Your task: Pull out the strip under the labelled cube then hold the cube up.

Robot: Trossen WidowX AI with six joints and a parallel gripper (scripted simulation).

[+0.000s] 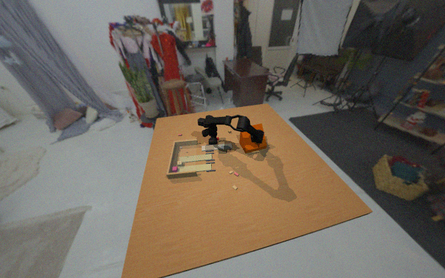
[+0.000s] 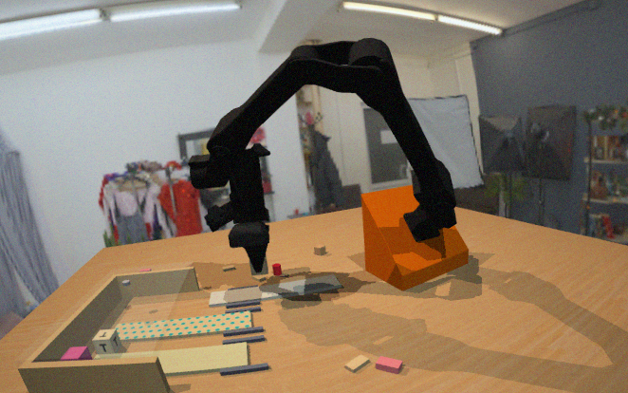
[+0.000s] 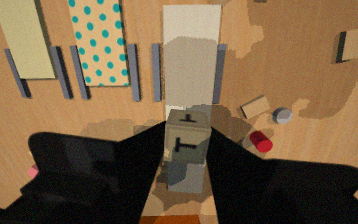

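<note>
Right now the red cylinder is 50 mm behind my gripper tip, 90 mm to the right of it and 40 mm below it. From my gripper tip the other things lie so: grey cylinder 20 mm behind, 110 mm to the right, 50 mm below.
</note>
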